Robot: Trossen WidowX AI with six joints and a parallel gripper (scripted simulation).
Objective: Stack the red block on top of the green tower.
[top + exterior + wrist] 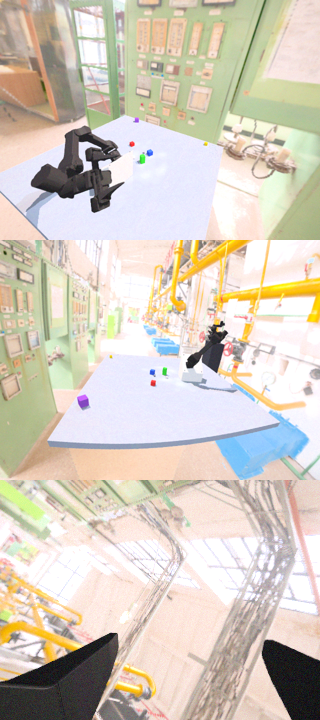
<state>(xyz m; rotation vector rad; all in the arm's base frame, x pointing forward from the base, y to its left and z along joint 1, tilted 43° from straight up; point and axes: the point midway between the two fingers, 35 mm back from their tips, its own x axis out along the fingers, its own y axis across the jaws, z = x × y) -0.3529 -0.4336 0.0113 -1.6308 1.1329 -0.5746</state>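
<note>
Now: the red block 650 mm ahead of my gripper tip, 470 mm to the left of it and 470 mm below it. Also, from my gripper tip: purple block (1080 mm ahead, 740 mm to the left, 460 mm below); then blue block (630 mm ahead, 260 mm to the left, 470 mm below); then yellow block (1100 mm ahead, 140 mm to the right, 470 mm below).
</note>
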